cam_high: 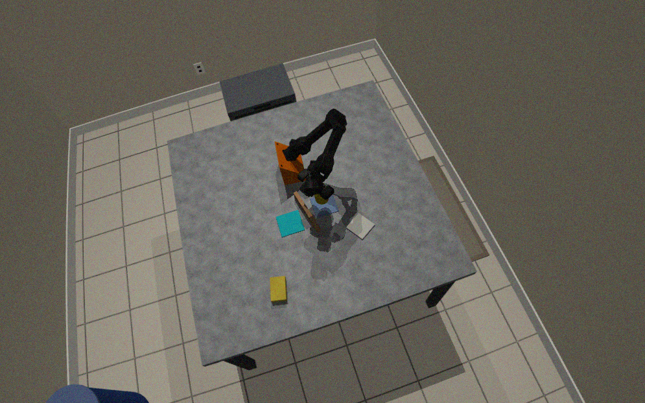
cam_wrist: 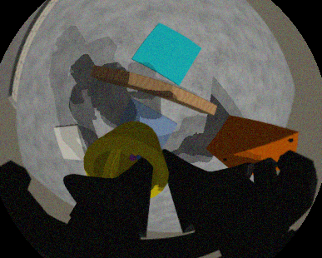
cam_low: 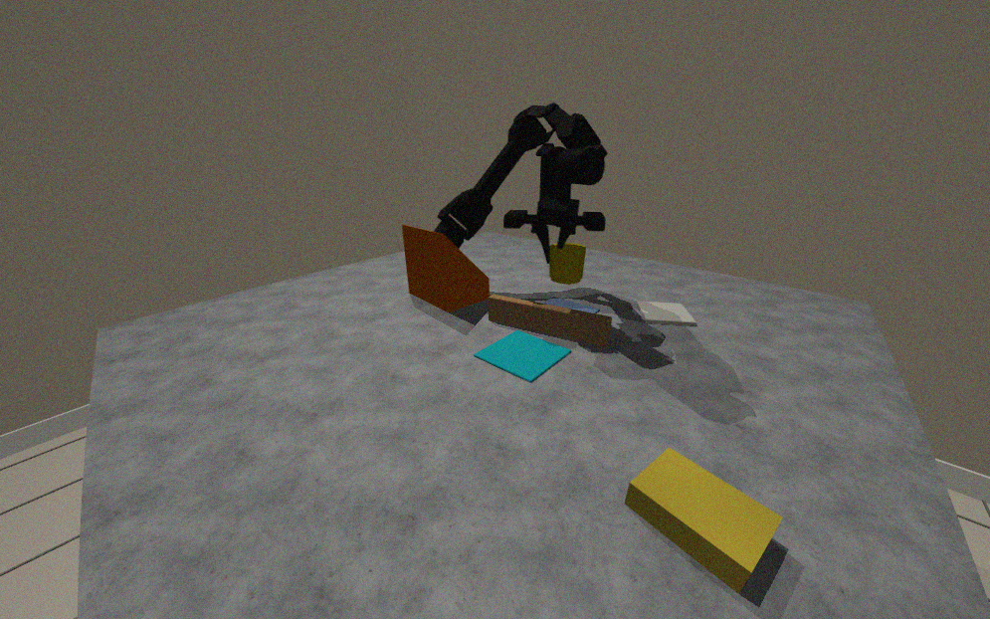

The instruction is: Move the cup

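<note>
Now: the cyan pad 18 cm to the right of my gripper tip, 12 cm below it and 4 cm ahead of it. Round my gripper tip: pale blue pad: 12 cm below, 2 cm to the left, 2 cm ahead; then olive-yellow cup: 2 cm ahead, 1 cm to the left; then low wooden bar: 9 cm below, 8 cm to the right, 3 cm ahead.
</note>
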